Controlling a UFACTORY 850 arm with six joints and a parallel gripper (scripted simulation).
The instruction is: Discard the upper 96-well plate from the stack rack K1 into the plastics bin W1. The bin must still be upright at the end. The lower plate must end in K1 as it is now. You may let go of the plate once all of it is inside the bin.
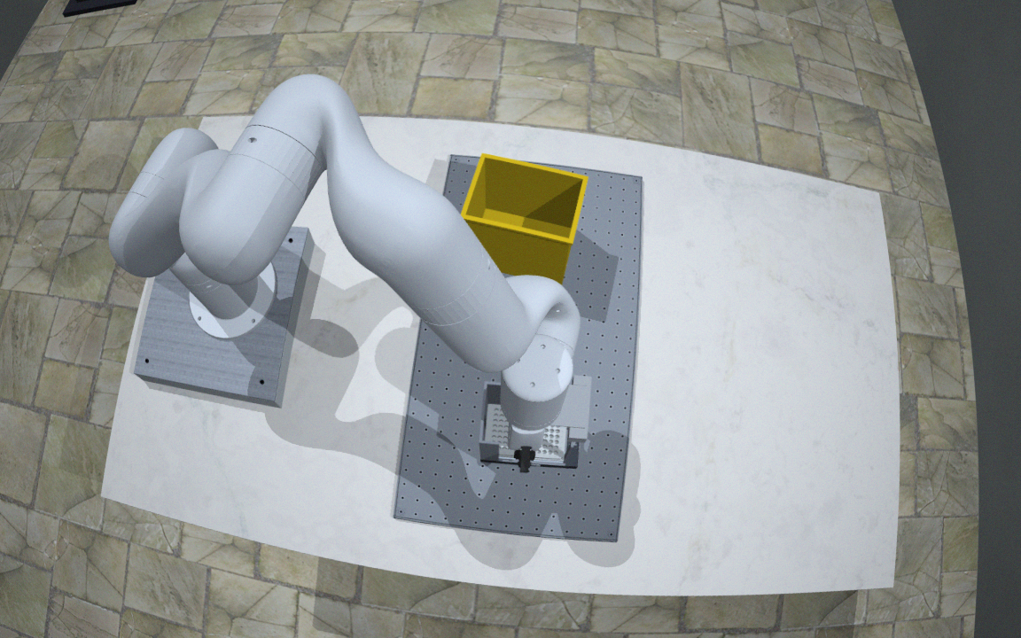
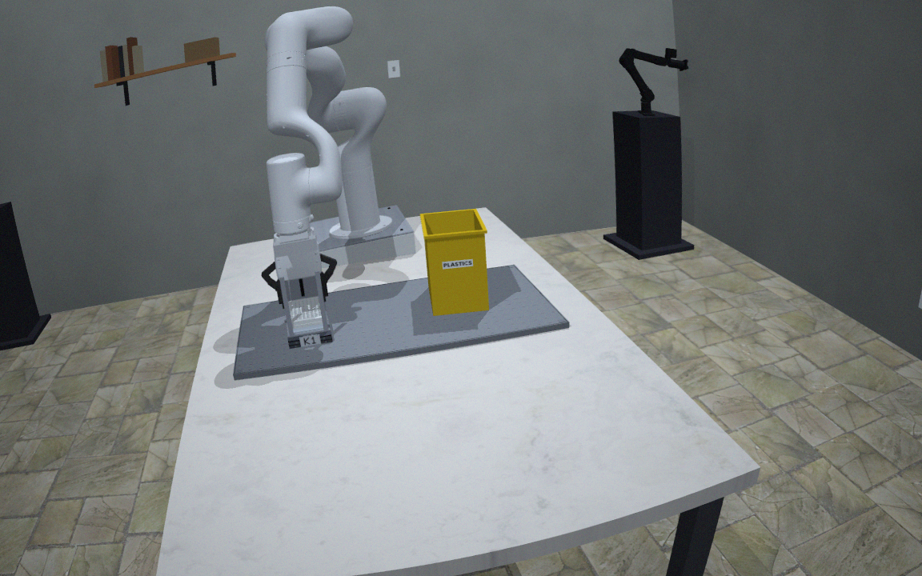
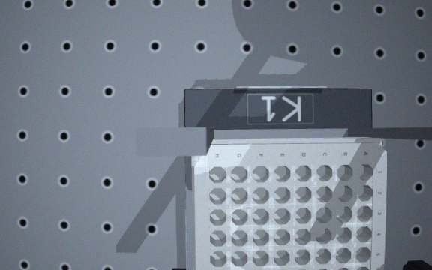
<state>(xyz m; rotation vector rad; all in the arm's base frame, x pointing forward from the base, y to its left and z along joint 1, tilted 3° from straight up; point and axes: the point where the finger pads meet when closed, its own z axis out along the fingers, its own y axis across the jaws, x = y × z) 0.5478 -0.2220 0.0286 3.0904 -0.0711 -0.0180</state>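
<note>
My gripper is now 30 mm above the 96-well plate. The rest, counted from my hand: yellow plastics bin 20 mm behind, 350 mm to the left, 20 mm above.
</note>
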